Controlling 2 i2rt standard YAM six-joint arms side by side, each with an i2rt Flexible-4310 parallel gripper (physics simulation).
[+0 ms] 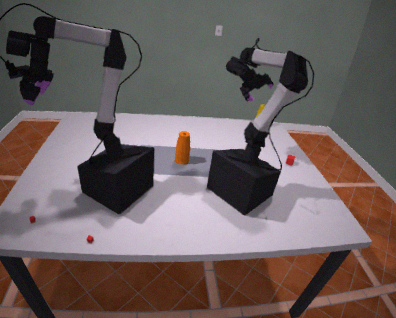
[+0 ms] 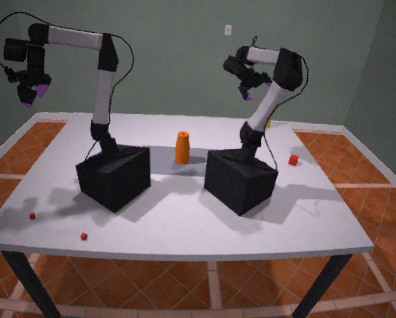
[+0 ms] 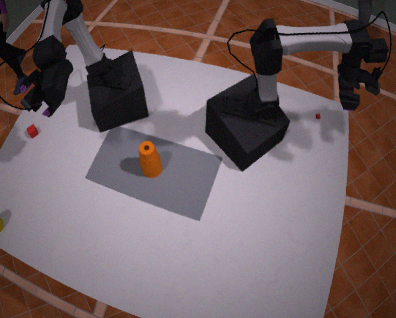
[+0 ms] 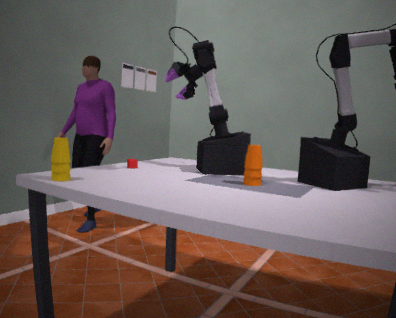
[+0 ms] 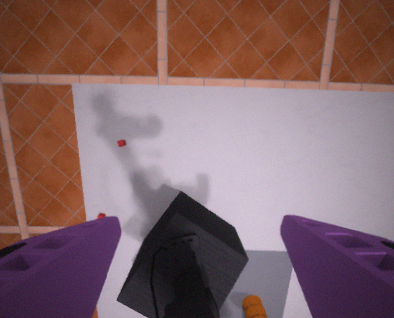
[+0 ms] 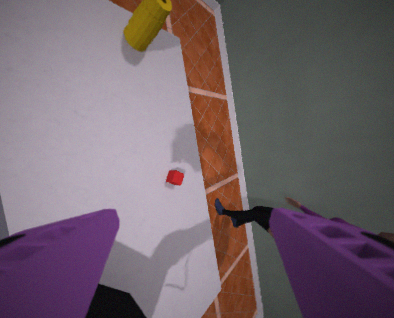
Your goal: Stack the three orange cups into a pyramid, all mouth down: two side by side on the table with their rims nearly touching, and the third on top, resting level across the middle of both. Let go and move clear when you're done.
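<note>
The orange cups stand nested in one upright stack, mouth down, on the grey mat between the arm bases; their exact number is hard to tell. My left gripper is open and empty, high above the table on its own side, well away from the stack. My right gripper is open and empty, raised high above the table on its own side, also far from the stack.
A yellow cup stack stands near a table corner. A red cube lies toward the right arm's side. Two small red cubes lie near the left arm's base. A person stands beyond the table.
</note>
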